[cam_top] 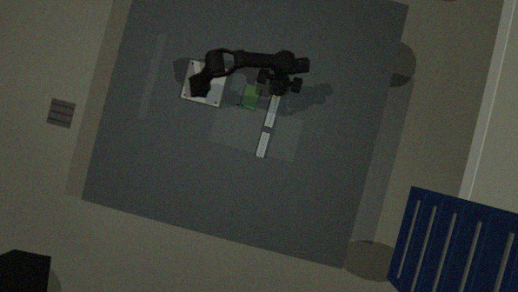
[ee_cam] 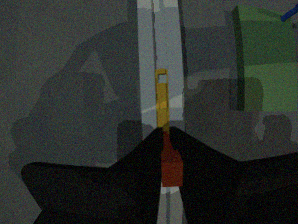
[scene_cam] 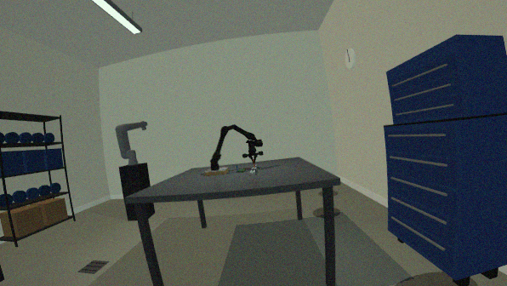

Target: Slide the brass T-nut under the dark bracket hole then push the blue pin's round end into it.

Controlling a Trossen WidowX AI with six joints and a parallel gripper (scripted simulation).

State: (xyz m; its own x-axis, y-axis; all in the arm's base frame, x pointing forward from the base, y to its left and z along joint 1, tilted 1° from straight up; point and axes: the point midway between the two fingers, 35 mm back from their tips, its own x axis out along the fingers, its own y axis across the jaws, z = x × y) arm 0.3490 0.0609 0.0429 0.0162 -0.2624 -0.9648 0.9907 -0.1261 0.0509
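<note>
The blue pin is 150 mm behind my gripper tip, 90 mm to the right of it and 20 mm below it. Round my gripper tip: brass T-nut 20 mm to the right; green tray 140 mm behind, 70 mm to the right, 40 mm below.
</note>
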